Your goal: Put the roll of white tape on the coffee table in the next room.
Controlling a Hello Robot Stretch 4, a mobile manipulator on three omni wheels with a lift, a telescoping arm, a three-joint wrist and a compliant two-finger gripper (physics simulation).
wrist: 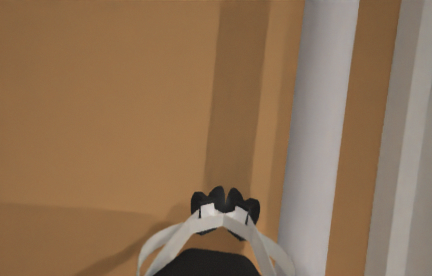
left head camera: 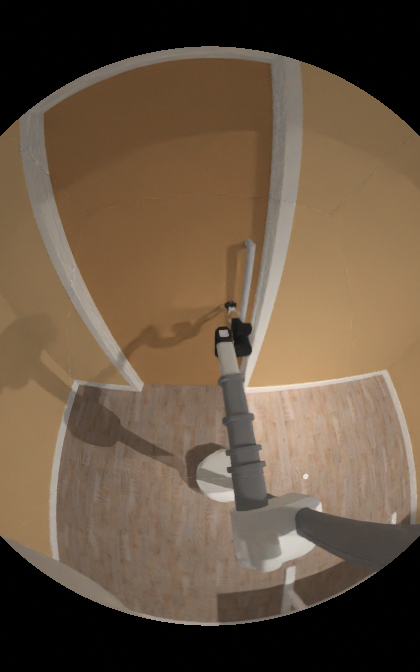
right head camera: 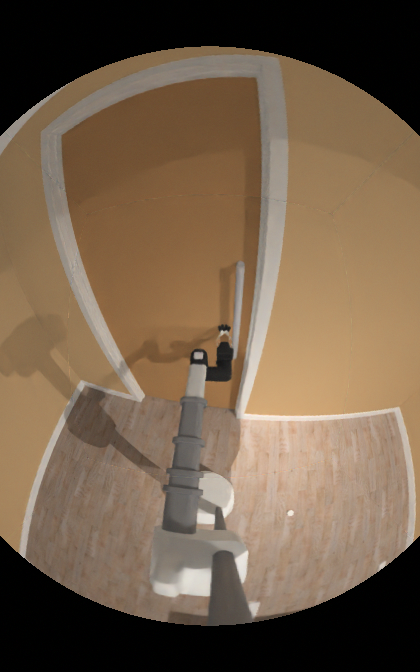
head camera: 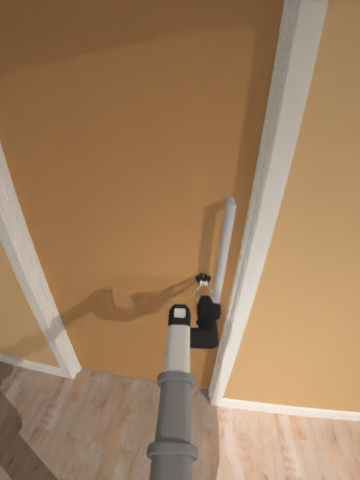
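Seen in the pictures: gripper, between the fingertips: (wrist: 225,202) (right head camera: 223,325) (head camera: 202,275); robot's base, origin of its link: (right head camera: 204,496).
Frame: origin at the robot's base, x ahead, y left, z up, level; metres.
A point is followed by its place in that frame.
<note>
My gripper (head camera: 203,277) @(z 0.947, x 0.806, y -0.086 m) (left head camera: 230,304) (right head camera: 224,328) @(z 0.947, x 0.806, y -0.086 m) (wrist: 225,202) @(z 0.947, x 0.806, y -0.086 m) is shut, with its black fingertips together and no object visible between them. It is just left of the long grey vertical handle (head camera: 225,245) @(z 1.147, x 0.721, y -0.140 m) (left head camera: 248,280) (right head camera: 239,310) @(z 1.096, x 0.723, y -0.150 m) (wrist: 320,125) @(z 1.026, x 0.721, y -0.140 m) of an orange-brown door (head camera: 125,150) @(z 1.416, x 0.837, y 0.200 m) (left head camera: 165,150) (right head camera: 165,200) @(z 1.544, x 0.831, y 0.136 m) (wrist: 100,100) @(z 1.034, x 0.823, y 0.054 m). In the wrist view a gap shows between the fingertips and the handle. The door looks shut in its frame. Neither the roll of white tape nor the coffee table can be made out in these views.
A pale door frame (head camera: 265,190) @(z 1.343, x 0.710, y -0.227 m) (left head camera: 286,175) (right head camera: 274,200) @(z 1.540, x 0.708, y -0.241 m) stands right of the handle. Tan wall (head camera: 315,240) @(z 1.193, x 0.703, y -0.424 m) (left head camera: 340,300) (right head camera: 325,325) @(z 1.059, x 0.689, y -0.562 m) continues to the right. A small white round spot (left head camera: 305,476) (right head camera: 290,513) @(z -0.004, x -0.193, y -0.655 m) shows on the wooden floor (left head camera: 340,430) (right head camera: 320,460) @(z -0.027, x 0.227, y -0.975 m), right of my arm.
</note>
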